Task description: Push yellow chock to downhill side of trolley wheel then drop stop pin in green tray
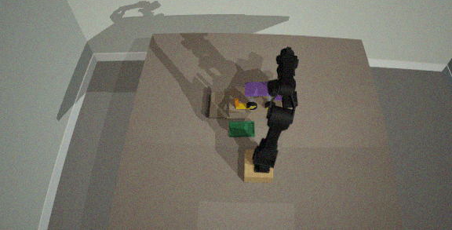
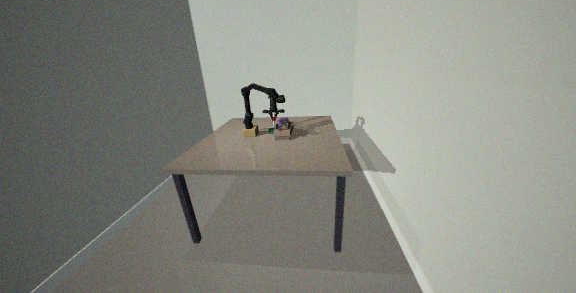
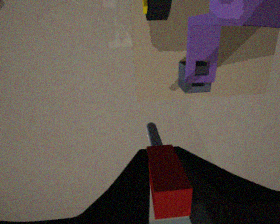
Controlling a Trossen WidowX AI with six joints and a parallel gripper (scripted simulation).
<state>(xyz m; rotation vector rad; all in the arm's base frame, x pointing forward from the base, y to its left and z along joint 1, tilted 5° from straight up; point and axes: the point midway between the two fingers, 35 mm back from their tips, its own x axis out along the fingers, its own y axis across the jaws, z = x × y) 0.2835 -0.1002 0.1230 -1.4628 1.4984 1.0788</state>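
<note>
My gripper tip is now 21 cm to the right of the green tray, 18 cm above it and 7 cm past it. Round my gripper tip: red-headed stop pin: right at my gripper tip; yellow chock: 22 cm to the left, 9 cm below, 2 cm ahead; purple-topped trolley: 13 cm to the left, 7 cm below, 6 cm ahead.
</note>
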